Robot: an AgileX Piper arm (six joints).
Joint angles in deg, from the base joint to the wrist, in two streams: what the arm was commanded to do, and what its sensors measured. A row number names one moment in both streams.
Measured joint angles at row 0:
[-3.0 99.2 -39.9 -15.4 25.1 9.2]
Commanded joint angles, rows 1 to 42:
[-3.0 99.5 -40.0 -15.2 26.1 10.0]
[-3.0 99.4 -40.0 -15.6 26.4 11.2]
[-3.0 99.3 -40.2 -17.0 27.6 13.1]
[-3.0 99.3 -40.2 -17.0 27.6 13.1]
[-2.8 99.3 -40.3 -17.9 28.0 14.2]
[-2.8 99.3 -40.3 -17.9 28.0 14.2]
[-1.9 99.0 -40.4 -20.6 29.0 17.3]
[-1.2 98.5 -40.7 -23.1 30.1 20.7]
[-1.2 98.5 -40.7 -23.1 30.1 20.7]
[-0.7 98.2 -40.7 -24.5 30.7 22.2]
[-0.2 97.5 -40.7 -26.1 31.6 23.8]
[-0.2 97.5 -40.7 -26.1 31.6 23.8]
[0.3 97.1 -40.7 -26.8 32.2 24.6]
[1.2 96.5 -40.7 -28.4 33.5 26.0]
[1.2 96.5 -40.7 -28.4 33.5 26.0]
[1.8 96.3 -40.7 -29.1 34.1 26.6]
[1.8 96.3 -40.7 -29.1 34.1 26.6]
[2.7 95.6 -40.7 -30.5 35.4 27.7]
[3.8 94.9 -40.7 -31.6 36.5 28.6]
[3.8 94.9 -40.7 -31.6 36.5 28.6]
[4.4 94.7 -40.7 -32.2 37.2 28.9]
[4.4 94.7 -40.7 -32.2 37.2 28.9]
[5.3 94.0 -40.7 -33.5 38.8 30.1]
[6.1 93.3 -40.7 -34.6 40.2 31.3]
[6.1 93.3 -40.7 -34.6 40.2 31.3]
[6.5 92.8 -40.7 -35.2 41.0 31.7]
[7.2 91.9 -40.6 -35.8 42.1 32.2]
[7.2 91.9 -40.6 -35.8 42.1 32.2]
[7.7 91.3 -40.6 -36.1 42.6 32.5]
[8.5 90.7 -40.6 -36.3 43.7 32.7]
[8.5 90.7 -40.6 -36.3 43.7 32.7]
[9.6 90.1 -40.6 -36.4 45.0 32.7]
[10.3 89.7 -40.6 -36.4 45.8 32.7]
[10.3 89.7 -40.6 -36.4 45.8 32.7]
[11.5 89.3 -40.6 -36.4 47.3 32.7]
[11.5 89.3 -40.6 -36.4 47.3 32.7]
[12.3 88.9 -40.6 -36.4 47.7 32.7]
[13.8 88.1 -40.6 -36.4 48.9 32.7]
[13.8 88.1 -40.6 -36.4 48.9 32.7]
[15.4 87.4 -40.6 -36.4 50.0 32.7]
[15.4 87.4 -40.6 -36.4 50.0 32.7]
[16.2 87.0 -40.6 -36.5 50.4 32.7]
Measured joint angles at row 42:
[14.2 88.5 -40.5 -33.5 47.0 32.7]
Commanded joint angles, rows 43 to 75:
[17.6 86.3 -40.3 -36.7 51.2 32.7]
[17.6 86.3 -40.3 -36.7 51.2 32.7]
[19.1 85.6 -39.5 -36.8 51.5 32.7]
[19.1 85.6 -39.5 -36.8 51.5 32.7]
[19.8 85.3 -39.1 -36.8 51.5 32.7]
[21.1 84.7 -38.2 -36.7 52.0 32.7]
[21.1 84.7 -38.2 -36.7 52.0 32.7]
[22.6 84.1 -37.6 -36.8 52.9 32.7]
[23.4 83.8 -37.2 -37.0 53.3 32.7]
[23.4 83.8 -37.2 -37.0 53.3 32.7]
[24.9 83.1 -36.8 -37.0 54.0 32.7]
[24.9 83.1 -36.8 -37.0 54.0 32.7]
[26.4 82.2 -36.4 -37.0 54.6 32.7]
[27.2 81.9 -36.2 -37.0 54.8 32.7]
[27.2 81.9 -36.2 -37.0 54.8 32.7]
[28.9 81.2 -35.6 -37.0 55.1 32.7]
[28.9 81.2 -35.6 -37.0 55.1 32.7]
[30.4 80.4 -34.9 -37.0 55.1 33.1]
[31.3 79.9 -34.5 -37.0 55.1 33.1]
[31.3 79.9 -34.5 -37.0 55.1 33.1]
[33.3 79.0 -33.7 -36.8 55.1 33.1]
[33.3 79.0 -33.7 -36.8 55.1 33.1]
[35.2 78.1 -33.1 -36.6 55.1 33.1]
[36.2 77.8 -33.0 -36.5 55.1 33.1]
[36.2 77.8 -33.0 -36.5 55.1 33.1]
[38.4 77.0 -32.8 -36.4 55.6 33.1]
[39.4 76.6 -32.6 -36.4 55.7 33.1]
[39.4 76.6 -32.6 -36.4 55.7 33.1]
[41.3 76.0 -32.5 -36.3 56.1 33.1]
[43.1 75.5 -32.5 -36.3 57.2 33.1]
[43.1 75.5 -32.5 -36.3 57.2 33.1]
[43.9 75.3 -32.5 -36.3 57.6 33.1]
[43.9 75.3 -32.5 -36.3 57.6 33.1]
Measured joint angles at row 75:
[41.8 76.3 -32.7 -33.5 54.1 32.8]
